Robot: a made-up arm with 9 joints. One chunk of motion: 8 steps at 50 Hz.
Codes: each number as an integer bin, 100 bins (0 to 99) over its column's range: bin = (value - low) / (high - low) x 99, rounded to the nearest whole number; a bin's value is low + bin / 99 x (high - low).
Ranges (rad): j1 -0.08..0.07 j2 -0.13..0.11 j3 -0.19..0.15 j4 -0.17..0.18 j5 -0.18..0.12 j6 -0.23..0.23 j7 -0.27..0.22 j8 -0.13..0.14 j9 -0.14..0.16
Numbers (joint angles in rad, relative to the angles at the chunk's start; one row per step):
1: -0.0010 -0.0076 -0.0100 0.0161 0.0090 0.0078 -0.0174 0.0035 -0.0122
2: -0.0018 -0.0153 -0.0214 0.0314 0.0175 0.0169 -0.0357 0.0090 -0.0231
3: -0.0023 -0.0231 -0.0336 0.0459 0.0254 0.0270 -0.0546 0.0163 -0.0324
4: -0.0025 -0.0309 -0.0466 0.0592 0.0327 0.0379 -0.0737 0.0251 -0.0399
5: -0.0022 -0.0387 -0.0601 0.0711 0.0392 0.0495 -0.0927 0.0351 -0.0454
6: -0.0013 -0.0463 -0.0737 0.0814 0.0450 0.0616 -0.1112 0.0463 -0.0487
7: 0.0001 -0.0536 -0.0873 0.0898 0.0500 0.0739 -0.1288 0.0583 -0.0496
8: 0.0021 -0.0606 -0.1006 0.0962 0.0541 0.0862 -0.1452 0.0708 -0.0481
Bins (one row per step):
1: 52 50 52 53 62 51 51 49 42
2: 52 47 49 57 65 53 47 51 39
3: 51 44 46 61 68 55 44 54 36
4: 51 41 42 65 70 58 40 57 33
5: 51 38 38 68 72 60 36 61 31
6: 52 35 34 71 74 63 32 65 30
7: 53 32 30 73 76 65 29 69 30
8: 54 29 26 75 77 68 25 74 30

